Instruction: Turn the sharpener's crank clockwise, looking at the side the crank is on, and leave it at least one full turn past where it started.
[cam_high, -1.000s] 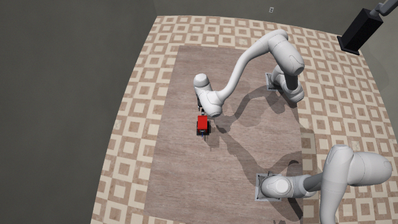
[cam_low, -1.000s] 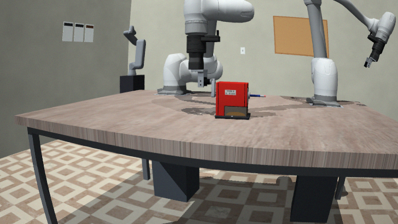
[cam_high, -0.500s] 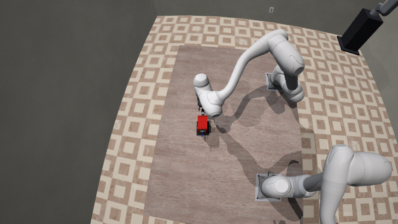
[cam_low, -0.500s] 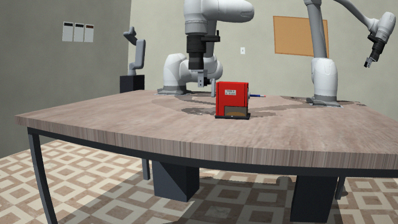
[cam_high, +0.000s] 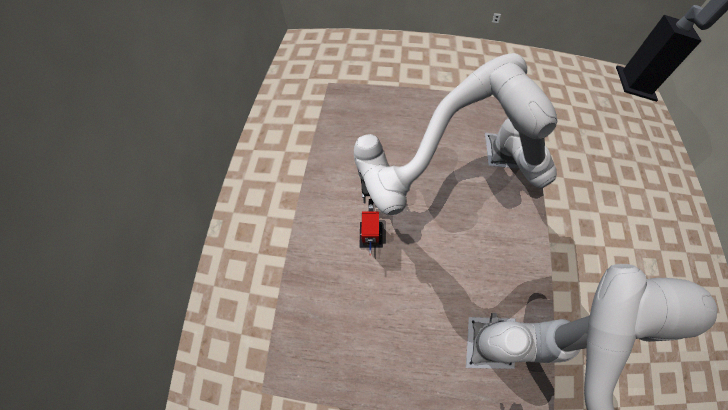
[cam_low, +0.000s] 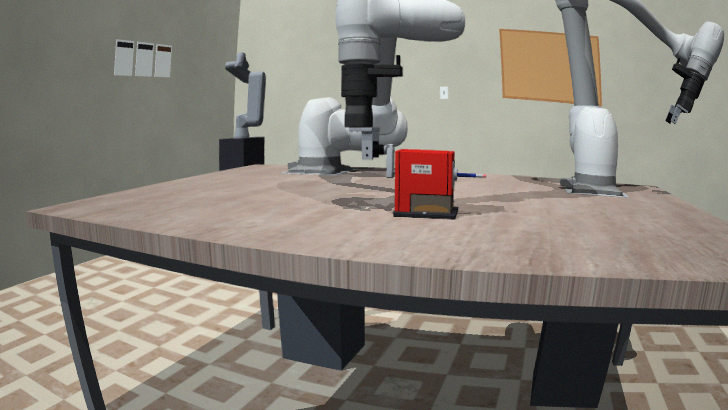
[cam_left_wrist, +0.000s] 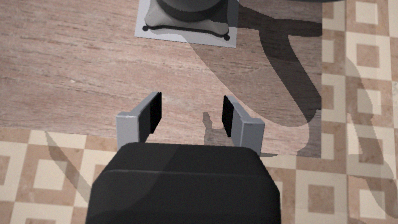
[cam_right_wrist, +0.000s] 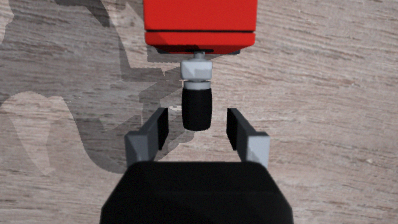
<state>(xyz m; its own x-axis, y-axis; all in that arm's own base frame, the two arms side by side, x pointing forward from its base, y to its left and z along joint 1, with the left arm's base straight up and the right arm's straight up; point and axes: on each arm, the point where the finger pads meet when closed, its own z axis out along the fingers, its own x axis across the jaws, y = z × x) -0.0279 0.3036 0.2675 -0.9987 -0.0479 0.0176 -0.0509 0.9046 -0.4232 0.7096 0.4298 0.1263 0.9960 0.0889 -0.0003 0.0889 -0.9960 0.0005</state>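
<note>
The black knob is 2 cm to the left of my right hand.
</note>
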